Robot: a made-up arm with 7 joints.
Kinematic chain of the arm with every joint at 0, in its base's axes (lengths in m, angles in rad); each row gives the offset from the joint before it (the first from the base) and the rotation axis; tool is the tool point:
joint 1: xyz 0 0 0.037 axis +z
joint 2: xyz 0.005 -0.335 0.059 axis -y
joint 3: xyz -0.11 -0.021 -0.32 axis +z
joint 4: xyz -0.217 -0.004 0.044 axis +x
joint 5: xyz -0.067 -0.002 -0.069 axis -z
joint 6: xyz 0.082 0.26 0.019 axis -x
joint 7: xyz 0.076 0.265 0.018 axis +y
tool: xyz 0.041 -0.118 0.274
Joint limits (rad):
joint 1: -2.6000..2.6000
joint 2: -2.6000..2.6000
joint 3: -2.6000..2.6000
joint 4: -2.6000..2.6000
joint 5: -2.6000..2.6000
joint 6: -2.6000..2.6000
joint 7: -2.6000..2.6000
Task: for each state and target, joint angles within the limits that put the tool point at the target. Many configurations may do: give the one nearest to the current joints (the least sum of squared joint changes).
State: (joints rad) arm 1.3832 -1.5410 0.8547 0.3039 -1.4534 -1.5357 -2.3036
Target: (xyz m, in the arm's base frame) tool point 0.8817 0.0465 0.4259
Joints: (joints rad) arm 1.8128 -1.6524 0.9463 0.1644 -1.5557 -1.8086 -1.8717
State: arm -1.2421 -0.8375 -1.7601 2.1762 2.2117 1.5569 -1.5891
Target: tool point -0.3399 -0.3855 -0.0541
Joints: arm -0.5269 -0.7475 -1.9173 2.3366 1.9950 1.5640 -1.3966
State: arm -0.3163 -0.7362 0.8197 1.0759 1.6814 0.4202 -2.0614
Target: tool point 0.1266 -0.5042 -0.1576
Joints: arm 0.5360 -0.7052 0.3686 0.7469 2.1408 -0.0565 -1.1997
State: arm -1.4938 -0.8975 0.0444 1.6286 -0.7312 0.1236 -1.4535
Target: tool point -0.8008 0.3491 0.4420
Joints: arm -1.2517 -0.6173 0.3024 1.7407 -0.7365 0.0043 -1.3421
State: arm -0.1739 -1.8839 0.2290 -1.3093 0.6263 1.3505 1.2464
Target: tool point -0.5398 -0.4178 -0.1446
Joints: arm -0.1074 -1.3954 0.1044 -1.4426 0.3542 1.3785 1.0423
